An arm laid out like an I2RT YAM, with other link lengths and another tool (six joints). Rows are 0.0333 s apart.
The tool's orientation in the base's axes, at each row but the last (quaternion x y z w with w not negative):
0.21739 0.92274 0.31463 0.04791
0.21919 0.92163 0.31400 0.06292
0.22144 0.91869 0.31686 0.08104
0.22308 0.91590 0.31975 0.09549
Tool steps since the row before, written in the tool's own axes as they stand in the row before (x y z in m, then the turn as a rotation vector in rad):
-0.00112 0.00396 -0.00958 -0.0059 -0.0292 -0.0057
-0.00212 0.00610 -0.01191 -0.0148 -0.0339 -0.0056
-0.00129 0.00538 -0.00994 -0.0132 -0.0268 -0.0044
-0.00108 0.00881 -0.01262 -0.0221 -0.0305 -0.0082
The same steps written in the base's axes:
0.00032 -0.00304 0.00997 -0.0068 -0.0264 -0.0133
0.00110 -0.00319 0.01312 -0.0005 -0.0336 -0.0164
0.00018 -0.00225 0.01115 0.0009 -0.0272 -0.0130
0.00001 -0.00123 0.01538 0.0063 -0.0361 -0.0121

